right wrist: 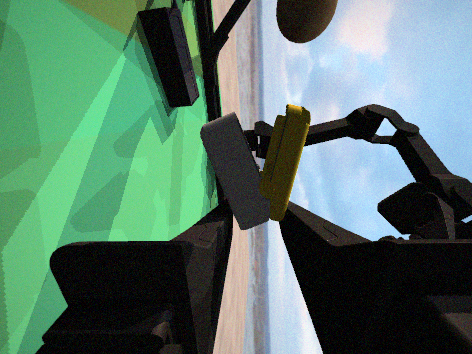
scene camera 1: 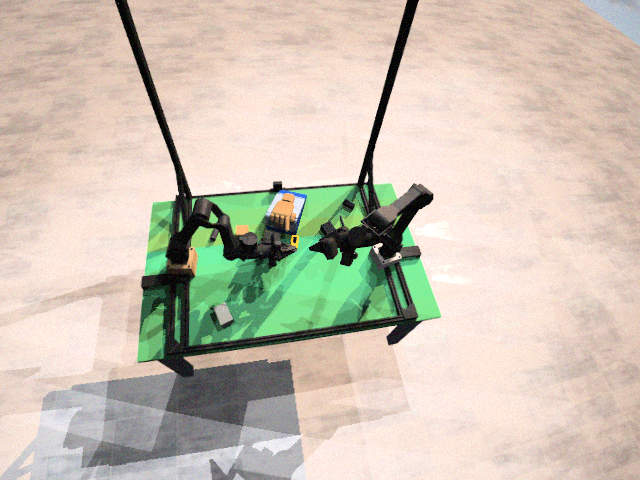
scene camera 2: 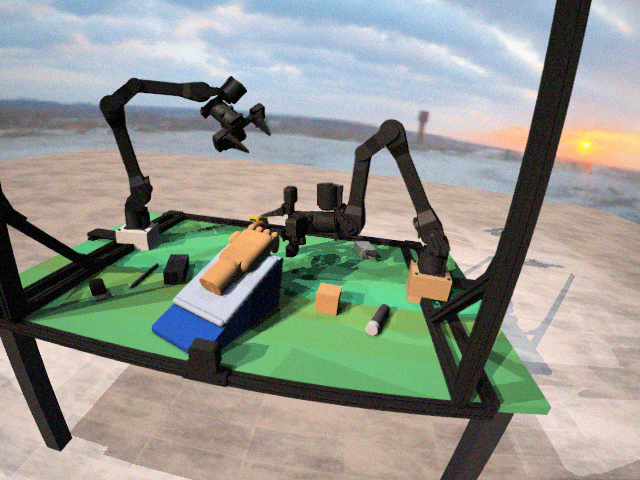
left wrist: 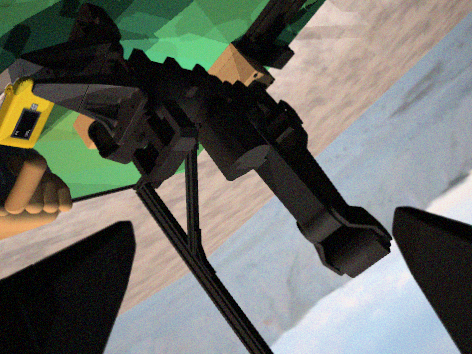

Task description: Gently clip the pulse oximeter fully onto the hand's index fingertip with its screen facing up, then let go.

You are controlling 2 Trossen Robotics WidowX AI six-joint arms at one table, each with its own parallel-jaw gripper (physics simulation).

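Frame: origin at the left arm's base, x ahead, y left, z up, level; metres.
Where they show: left gripper, fingertip midpoint: (scene camera 1: 314, 244) (scene camera 2: 259, 143) (left wrist: 264, 227); right gripper, fingertip midpoint: (right wrist: 255, 205) (scene camera 1: 295, 249) (left wrist: 25, 74); left arm's base, origin of the base link: (scene camera 1: 387, 251) (scene camera 2: 137, 226); right arm's base, origin of the base link: (scene camera 1: 180, 257) (scene camera 2: 430, 270).
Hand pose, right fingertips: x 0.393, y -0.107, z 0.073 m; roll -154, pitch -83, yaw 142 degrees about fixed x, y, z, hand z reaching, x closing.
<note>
Things, the pixels of their top centre, and the offset from my right fingertips.
- grey pulse oximeter, middle of its top: (right wrist: 309, 160) (left wrist: 36, 128) (scene camera 2: 259, 213) (scene camera 1: 294, 239) dx -0.003, dy -0.027, dz +0.029 m
- orange cube, middle of its top: (scene camera 2: 329, 289) (scene camera 1: 241, 229) dx +0.171, dy -0.217, dz -0.082 m
- cylinder, middle of its top: (scene camera 2: 379, 313) dx +0.277, dy -0.277, dz -0.105 m
- black block, middle of its top: (right wrist: 186, 60) (scene camera 2: 176, 262) (scene camera 1: 331, 231) dx -0.211, dy -0.085, dz -0.097 m
- pen, middle of its top: (scene camera 2: 143, 274) dx -0.291, dy -0.112, dz -0.123 m
- grey block, middle of its top: (scene camera 2: 365, 245) (scene camera 1: 223, 313) dx +0.343, dy +0.124, dz -0.102 m
The yellow and grey pulse oximeter (scene camera 1: 294, 241) (scene camera 2: 255, 219) (left wrist: 19, 117) (right wrist: 287, 160) is in the fingers of my right gripper (scene camera 1: 291, 250) (right wrist: 255, 205), above the table, with its jaws spread and its dark screen facing up. The tan hand (scene camera 1: 283, 210) (scene camera 2: 248, 248) lies on a sloped support; in the right wrist view a rounded fingertip (right wrist: 306, 20) shows above and apart from the clip. In the left wrist view the clip is close to an outstretched finger (left wrist: 26, 185); their exact gap is unclear. My left gripper (scene camera 2: 258, 143) (left wrist: 264, 227) is open and empty, high up.
The blue wedge (scene camera 1: 302, 198) (scene camera 2: 268, 294) carries the hand. An orange cube (scene camera 1: 241, 229) (scene camera 2: 328, 298) and a cylinder (scene camera 2: 377, 319) lie beside it. A black block (scene camera 2: 175, 269) (right wrist: 172, 57) and a pen (scene camera 2: 144, 275) lie on its other side. A grey block (scene camera 1: 223, 314) (scene camera 2: 365, 250) lies farther off.
</note>
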